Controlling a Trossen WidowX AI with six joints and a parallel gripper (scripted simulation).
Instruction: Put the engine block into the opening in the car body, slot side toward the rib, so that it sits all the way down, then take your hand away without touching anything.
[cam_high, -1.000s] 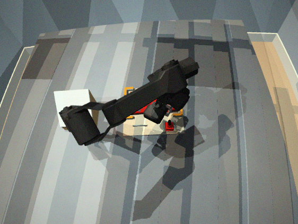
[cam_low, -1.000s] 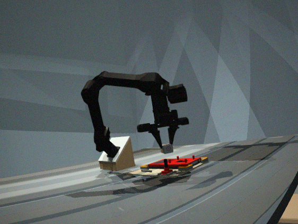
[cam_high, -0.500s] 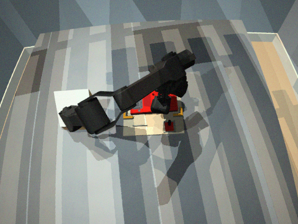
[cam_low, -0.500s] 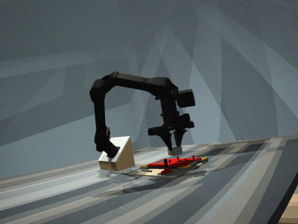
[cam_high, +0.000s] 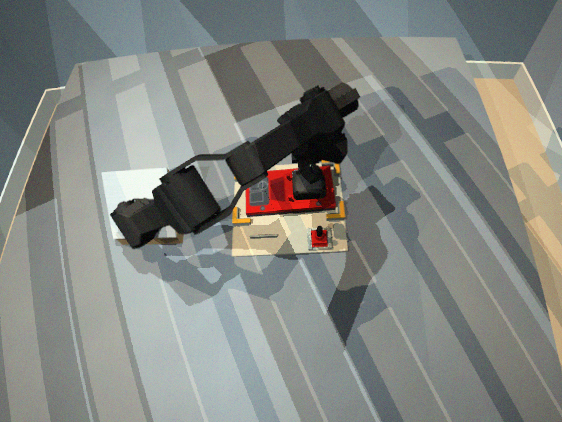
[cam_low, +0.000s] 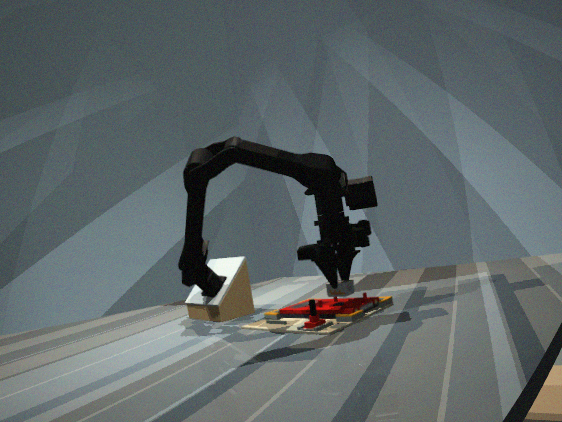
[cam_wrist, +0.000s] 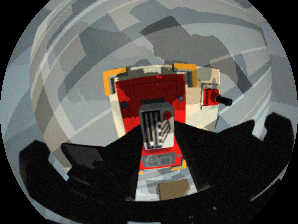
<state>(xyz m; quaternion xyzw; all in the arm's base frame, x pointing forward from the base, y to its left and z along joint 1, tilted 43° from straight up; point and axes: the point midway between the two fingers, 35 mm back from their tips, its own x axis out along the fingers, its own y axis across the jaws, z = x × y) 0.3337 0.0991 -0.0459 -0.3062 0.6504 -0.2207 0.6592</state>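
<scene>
Now: the grey engine block 10 mm below my gripper tip.
</scene>
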